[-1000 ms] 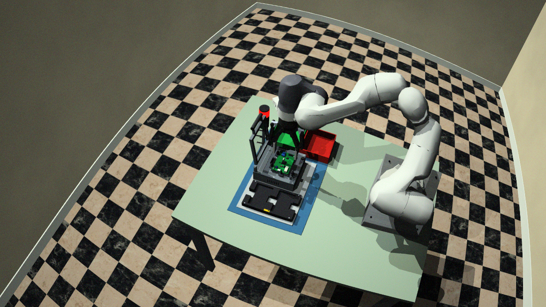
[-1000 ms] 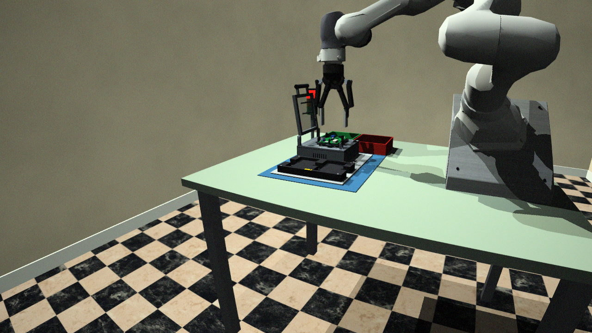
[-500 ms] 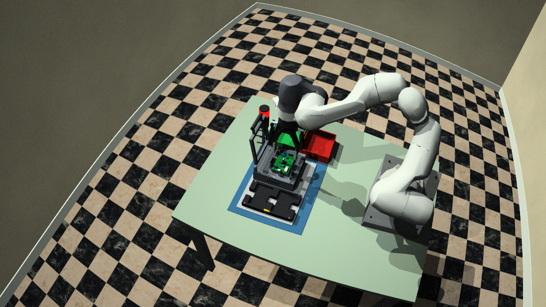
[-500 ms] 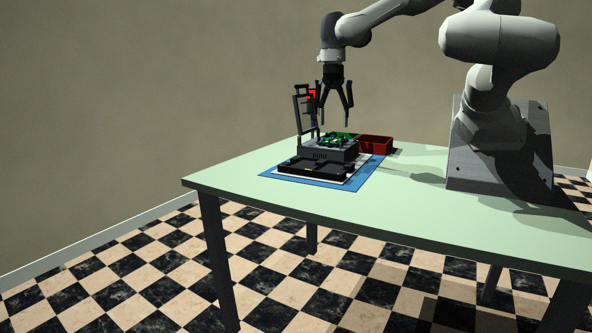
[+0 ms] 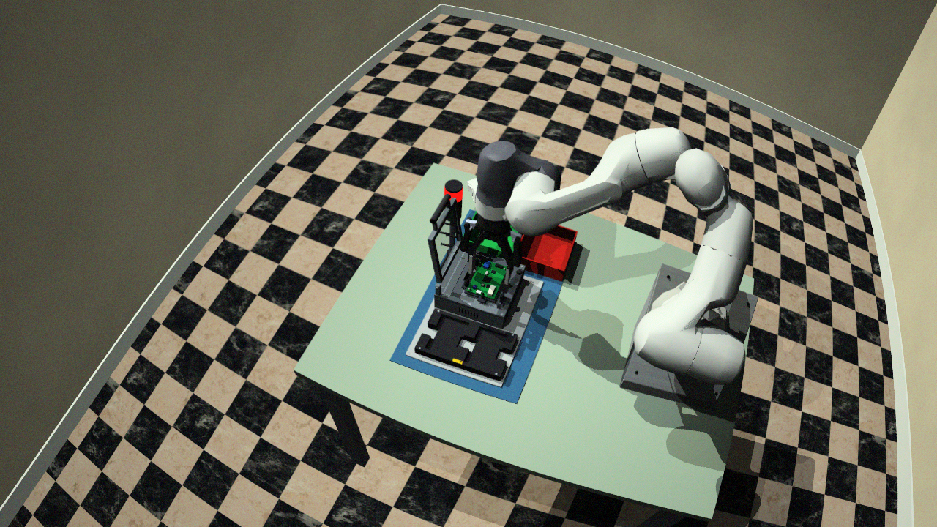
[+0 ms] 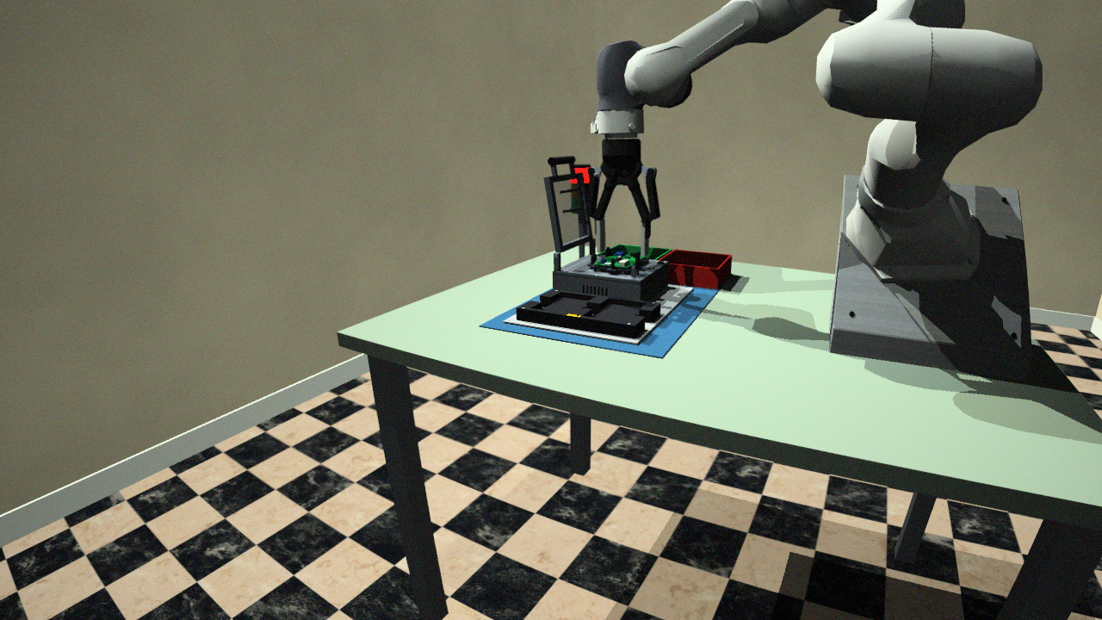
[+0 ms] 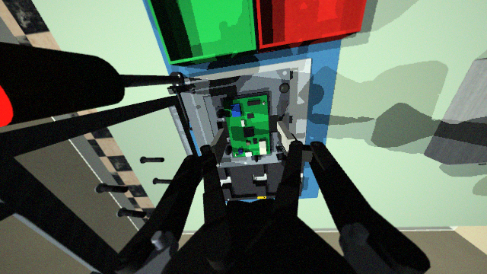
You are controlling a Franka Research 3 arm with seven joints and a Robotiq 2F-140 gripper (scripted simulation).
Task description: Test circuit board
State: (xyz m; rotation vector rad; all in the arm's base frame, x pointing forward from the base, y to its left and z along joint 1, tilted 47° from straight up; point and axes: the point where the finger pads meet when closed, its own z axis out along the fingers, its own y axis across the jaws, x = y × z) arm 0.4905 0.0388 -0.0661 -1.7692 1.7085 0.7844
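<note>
Now: the green circuit board 40 mm below my hand. From my hand the other things lie so: tester plate (10 mm ahead, 10 mm to the left, 40 mm below); tester lid (120 mm ahead, 70 mm above); green bin (50 mm ahead, 200 mm to the right, 100 mm below).
</note>
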